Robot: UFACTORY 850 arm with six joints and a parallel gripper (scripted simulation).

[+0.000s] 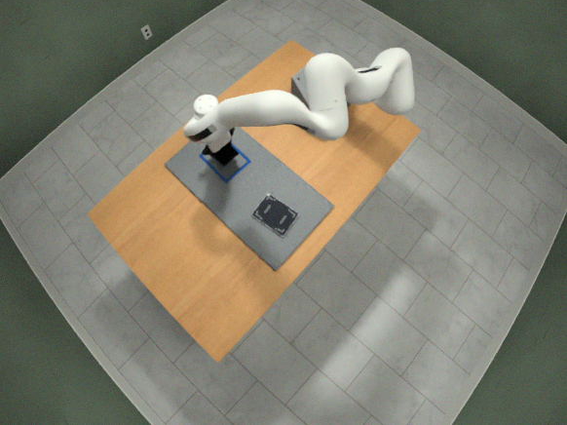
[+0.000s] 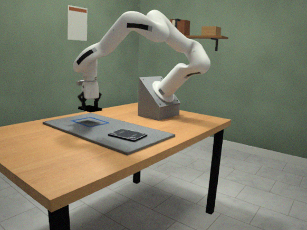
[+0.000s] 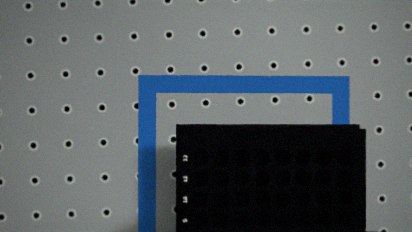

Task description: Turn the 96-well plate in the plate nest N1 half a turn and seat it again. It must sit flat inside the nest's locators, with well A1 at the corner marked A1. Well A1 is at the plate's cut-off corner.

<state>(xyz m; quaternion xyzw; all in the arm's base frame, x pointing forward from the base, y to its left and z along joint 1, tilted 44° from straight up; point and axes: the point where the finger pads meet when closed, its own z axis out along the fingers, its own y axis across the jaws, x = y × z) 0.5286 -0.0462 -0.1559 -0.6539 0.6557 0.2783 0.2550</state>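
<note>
My gripper is now 35 cm to the right of the plate nest N1, 9 cm above it and 3 cm short of it. Also, from my hand: 96-well plate: 1 cm below.
</note>
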